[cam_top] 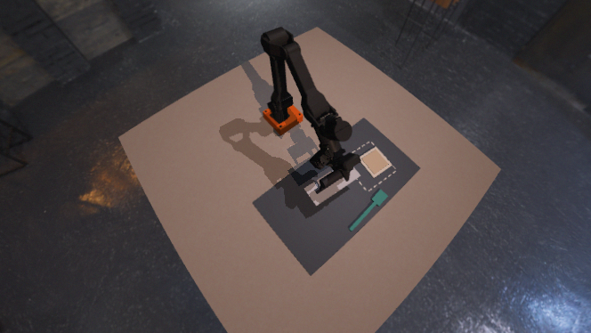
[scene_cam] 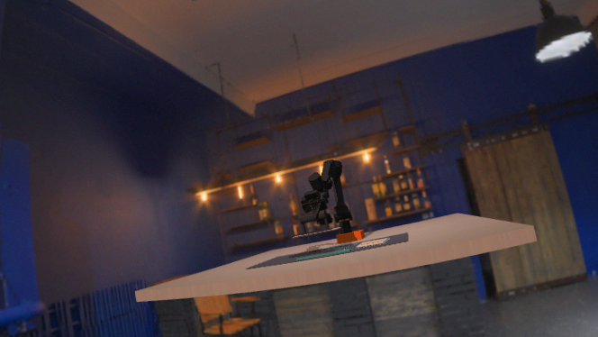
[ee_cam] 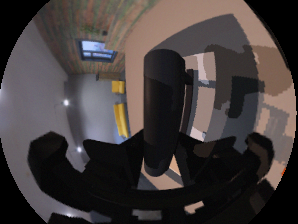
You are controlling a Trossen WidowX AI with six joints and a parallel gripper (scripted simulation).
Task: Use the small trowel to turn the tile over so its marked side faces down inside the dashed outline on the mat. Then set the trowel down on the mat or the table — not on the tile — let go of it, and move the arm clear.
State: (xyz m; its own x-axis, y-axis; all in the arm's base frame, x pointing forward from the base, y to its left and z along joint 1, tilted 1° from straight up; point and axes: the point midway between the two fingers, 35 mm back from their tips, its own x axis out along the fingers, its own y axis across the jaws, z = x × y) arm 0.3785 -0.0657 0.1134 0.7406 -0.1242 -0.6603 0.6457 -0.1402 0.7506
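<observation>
My gripper tip is 130 mm short of the small teal trowel, 50 mm to the right of it and 130 mm above it. Also, from my gripper tip: square tile (20 mm ahead, 220 mm to the left, 130 mm below); dark grey mat (10 mm behind, 40 mm to the left, 150 mm below).
</observation>
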